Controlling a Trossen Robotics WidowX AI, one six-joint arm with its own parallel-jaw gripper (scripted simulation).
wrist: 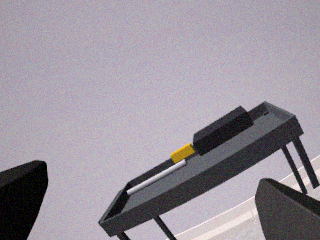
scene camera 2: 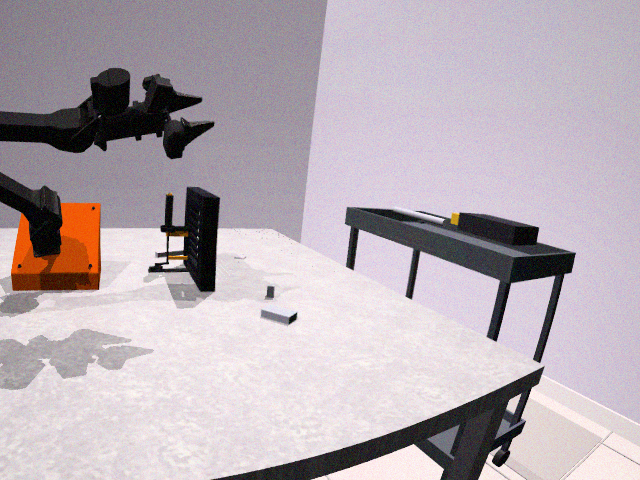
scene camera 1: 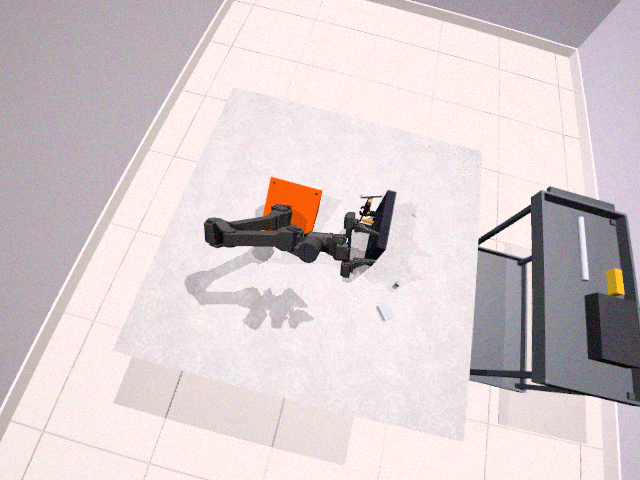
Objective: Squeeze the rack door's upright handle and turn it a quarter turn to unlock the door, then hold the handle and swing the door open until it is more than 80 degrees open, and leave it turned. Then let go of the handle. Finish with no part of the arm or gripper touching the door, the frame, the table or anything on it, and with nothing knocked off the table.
Scene:
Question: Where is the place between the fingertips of the gripper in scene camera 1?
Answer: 377, 247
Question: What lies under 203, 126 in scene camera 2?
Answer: The gripper.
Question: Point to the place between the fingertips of the gripper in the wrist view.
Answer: At 154, 184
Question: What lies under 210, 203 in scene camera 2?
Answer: A dark rack frame.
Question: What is the gripper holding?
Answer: Nothing.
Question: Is the gripper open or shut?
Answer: Open.

